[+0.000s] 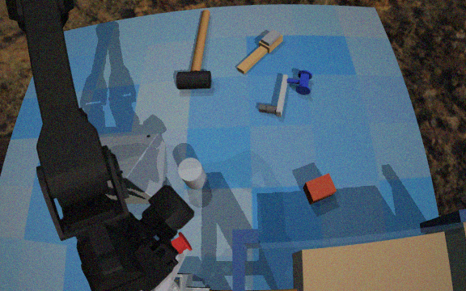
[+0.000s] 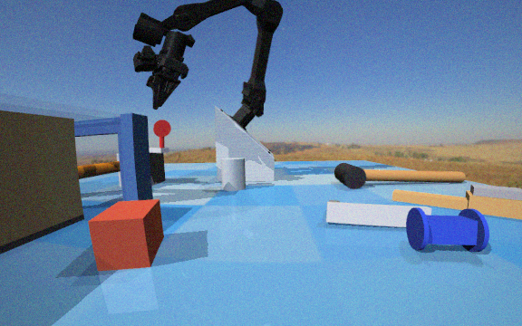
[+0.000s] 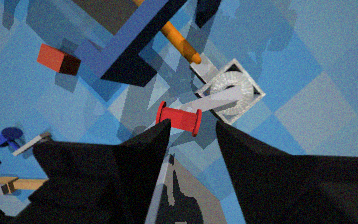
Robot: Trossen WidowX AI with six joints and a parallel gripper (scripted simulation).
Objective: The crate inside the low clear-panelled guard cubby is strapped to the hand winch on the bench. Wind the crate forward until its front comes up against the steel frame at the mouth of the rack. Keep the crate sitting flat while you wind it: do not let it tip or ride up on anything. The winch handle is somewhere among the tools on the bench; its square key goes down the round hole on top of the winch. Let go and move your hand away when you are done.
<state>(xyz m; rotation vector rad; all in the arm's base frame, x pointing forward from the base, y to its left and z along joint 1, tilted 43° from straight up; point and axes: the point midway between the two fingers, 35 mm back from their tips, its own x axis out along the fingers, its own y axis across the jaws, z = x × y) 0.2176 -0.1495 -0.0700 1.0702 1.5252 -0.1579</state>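
Now: gripper tip 7 cm above the red grip, 2 cm to the right of it and 1 cm short of it. From my gripper tip the other things lie so: crank with blue grip 44 cm to the left, 23 cm ahead, 19 cm below; then frame 13 cm ahead, 10 cm below, 7 cm to the right; then winch 17 cm below, 9 cm to the right, 5 cm behind.
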